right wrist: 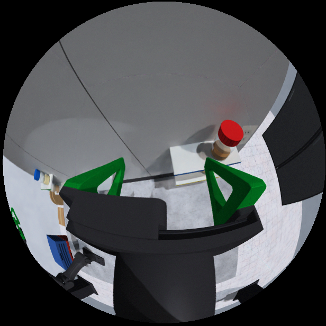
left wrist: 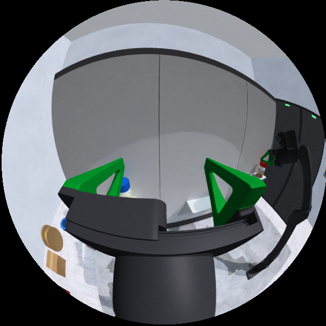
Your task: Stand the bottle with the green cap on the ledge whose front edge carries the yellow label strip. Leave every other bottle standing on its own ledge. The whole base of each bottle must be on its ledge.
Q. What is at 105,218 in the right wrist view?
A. My right gripper.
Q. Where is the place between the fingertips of my left gripper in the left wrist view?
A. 164,162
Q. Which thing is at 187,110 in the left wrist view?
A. A grey wall panel.
